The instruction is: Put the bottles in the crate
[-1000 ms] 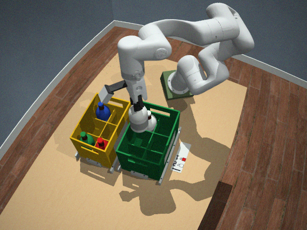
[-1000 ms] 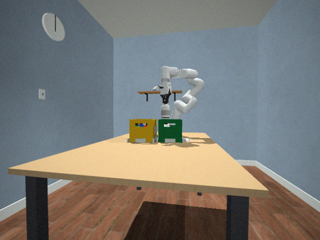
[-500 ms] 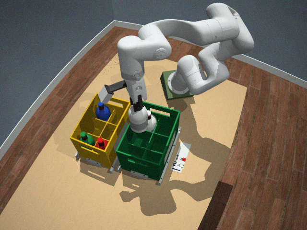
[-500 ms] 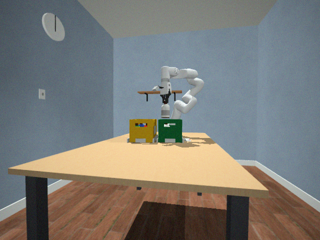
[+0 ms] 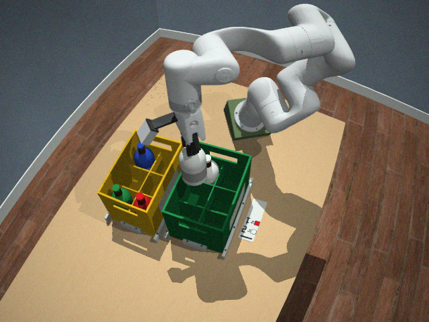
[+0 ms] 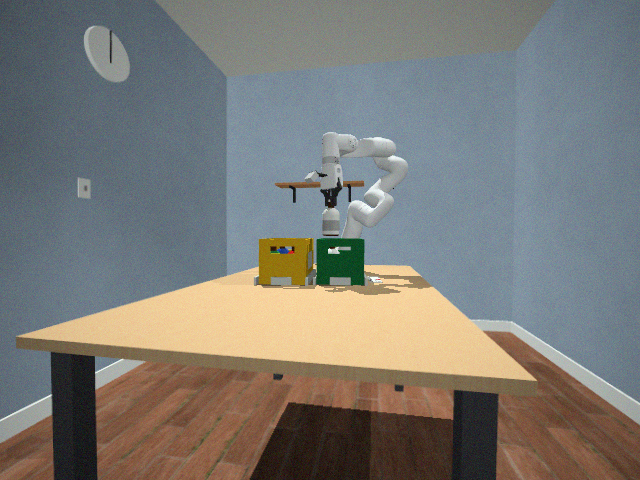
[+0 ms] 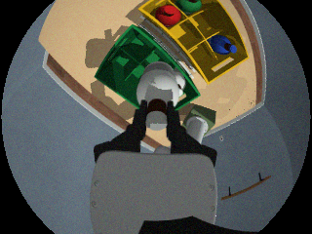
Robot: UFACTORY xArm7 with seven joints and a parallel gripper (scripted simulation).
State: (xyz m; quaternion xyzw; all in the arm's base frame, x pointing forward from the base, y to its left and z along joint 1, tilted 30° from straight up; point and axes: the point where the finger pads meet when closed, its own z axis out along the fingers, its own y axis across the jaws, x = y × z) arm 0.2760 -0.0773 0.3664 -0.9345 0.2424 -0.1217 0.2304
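Right now the green crate is 25 cm below my hand, 4 cm to the left of it and 2 cm behind it. From my hand the other things lie so: red-labelled bottle: 25 cm below, 15 cm ahead, 9 cm to the right; blue bottle: 25 cm below, 24 cm to the right, 1 cm ahead; yellow crate: 25 cm below, 16 cm to the right, 8 cm ahead.
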